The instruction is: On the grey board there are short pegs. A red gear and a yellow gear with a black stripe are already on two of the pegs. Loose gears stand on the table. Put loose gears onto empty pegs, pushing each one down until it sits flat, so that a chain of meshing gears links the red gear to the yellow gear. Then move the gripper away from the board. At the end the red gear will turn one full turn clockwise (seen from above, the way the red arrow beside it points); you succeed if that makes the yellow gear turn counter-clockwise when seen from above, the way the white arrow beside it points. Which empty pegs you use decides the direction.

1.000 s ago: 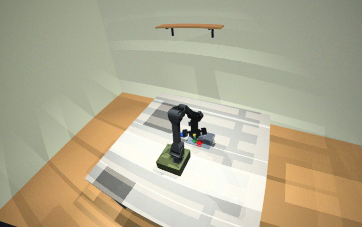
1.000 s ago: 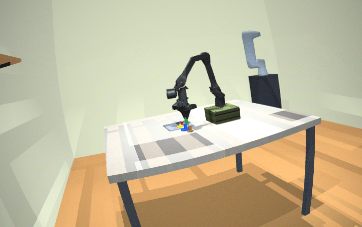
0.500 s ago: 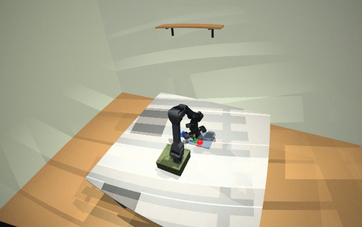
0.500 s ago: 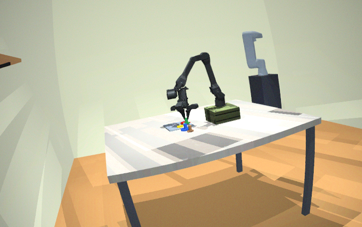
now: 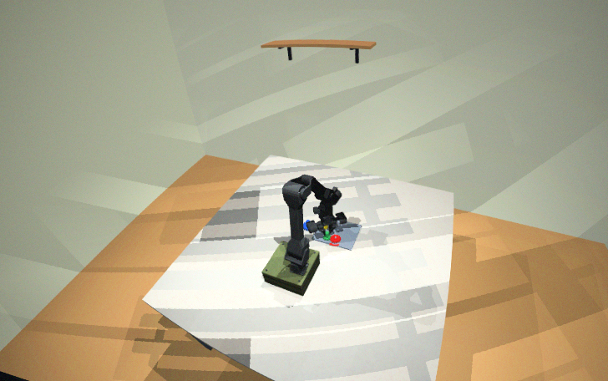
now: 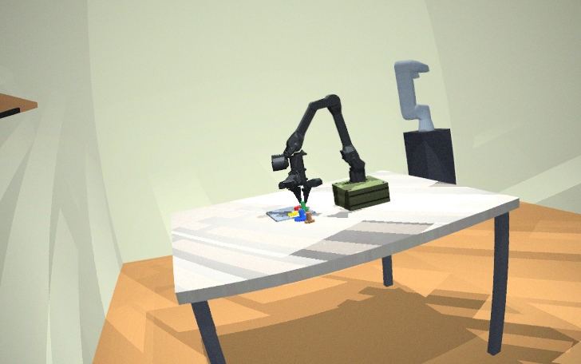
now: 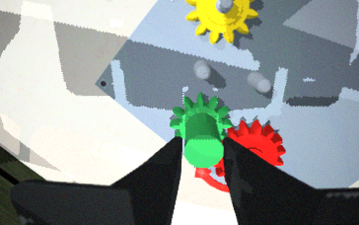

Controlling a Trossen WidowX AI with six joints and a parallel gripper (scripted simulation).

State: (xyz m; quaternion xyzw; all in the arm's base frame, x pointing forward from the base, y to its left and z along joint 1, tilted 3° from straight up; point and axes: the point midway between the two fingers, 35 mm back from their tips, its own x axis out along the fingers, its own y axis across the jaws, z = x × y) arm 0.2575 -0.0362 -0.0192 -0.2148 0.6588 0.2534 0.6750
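Now: the green gear 1 cm below my gripper tip. From my gripper tip the other things lie so: red gear (4 cm to the right, 2 cm below); yellow gear (6 cm ahead, 4 cm to the left, 2 cm below); blue gear (5 cm ahead, 12 cm to the left, 2 cm below).
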